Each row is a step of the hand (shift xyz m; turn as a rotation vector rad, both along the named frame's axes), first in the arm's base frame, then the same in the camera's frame.
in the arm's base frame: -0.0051 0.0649 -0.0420 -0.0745 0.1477 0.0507
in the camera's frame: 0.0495 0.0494 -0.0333 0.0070 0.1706 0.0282
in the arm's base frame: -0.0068 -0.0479 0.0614 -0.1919 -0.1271 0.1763
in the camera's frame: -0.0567 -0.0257 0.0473 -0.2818 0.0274 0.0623
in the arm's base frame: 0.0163 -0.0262 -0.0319 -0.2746 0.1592 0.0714
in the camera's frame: 0.0104 -0.0357 -0.0242 -0.1400 0.2911 -0.0384
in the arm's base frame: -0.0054 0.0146 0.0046 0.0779 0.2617 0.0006
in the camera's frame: 0.0023 0.0157 0.0033 0.2011 0.1745 0.0606
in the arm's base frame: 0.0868 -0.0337 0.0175 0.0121 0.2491 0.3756
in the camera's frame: 0.0370 -0.0716 0.0497 -0.0078 0.2617 0.3671
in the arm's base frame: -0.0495 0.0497 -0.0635 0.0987 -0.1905 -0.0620
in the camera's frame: 0.0178 0.0572 -0.0733 -0.0085 -0.2208 -0.0322
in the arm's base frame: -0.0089 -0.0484 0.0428 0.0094 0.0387 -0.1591
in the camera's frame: -0.0508 -0.0281 0.0296 0.0937 0.0005 -0.1346
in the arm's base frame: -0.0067 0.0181 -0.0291 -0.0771 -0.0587 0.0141
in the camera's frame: 0.0171 0.0137 -0.0271 -0.0941 -0.0047 -0.0266
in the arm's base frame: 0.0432 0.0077 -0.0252 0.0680 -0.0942 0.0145
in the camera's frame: 0.0459 -0.0211 -0.0032 -0.0089 -0.1120 0.0328
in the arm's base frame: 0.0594 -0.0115 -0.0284 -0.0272 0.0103 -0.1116
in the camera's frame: 0.0483 -0.0462 -0.0010 0.0319 0.0046 -0.1107
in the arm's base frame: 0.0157 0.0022 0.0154 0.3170 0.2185 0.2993
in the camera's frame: 0.0063 -0.0041 0.0208 0.2274 0.0597 0.4272
